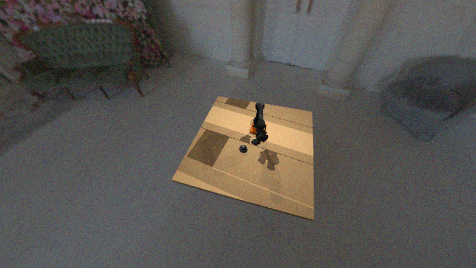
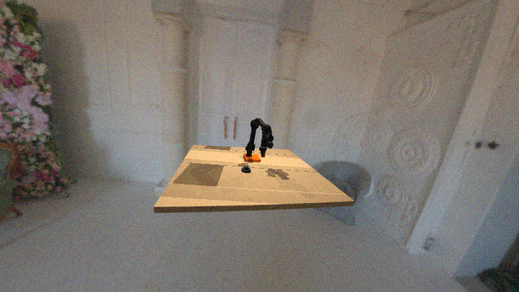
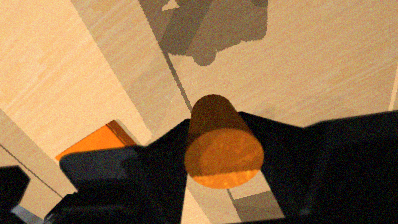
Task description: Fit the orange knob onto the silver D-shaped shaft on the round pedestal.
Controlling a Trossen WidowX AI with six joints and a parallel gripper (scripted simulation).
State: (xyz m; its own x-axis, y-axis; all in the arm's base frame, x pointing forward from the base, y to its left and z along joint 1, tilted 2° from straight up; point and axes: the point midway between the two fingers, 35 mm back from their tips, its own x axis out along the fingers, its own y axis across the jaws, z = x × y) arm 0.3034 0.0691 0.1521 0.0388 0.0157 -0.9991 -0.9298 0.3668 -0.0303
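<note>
Right now the pedestal with D-shaped shaft is 150 mm to the right of my gripper tip, 110 mm below it and 30 mm ahead of it. Also, from my gripper tip: orange knob: 30 mm above.
</note>
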